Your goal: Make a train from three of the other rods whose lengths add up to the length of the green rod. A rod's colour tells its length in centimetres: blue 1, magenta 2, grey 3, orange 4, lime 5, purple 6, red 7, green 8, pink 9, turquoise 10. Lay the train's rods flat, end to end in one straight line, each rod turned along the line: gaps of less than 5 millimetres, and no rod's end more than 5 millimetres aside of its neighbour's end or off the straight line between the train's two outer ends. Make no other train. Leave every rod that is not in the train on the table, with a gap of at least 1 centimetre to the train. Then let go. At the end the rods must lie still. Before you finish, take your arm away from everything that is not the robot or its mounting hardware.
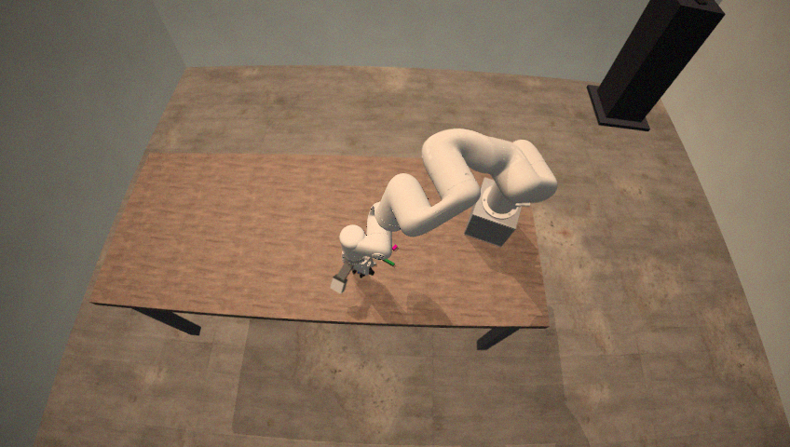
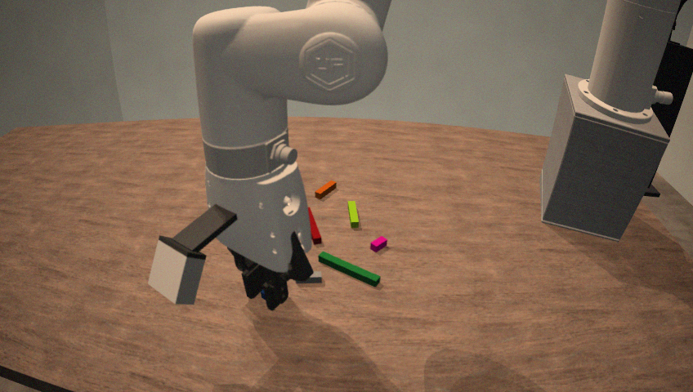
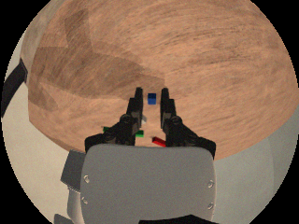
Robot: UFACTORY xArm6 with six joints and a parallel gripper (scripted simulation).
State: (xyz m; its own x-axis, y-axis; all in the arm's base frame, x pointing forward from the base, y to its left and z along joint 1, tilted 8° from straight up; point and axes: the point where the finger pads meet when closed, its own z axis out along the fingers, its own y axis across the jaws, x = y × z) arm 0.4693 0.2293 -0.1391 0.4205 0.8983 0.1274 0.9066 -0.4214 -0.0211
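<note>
Right now the small blue rod is 2 cm below my hand. Round my hand: red rod (14 cm to the right, 3 cm behind, 2 cm below); grey rod (4 cm to the right, 4 cm behind, 2 cm below); green rod (9 cm behind, 6 cm to the right, 2 cm below).
</note>
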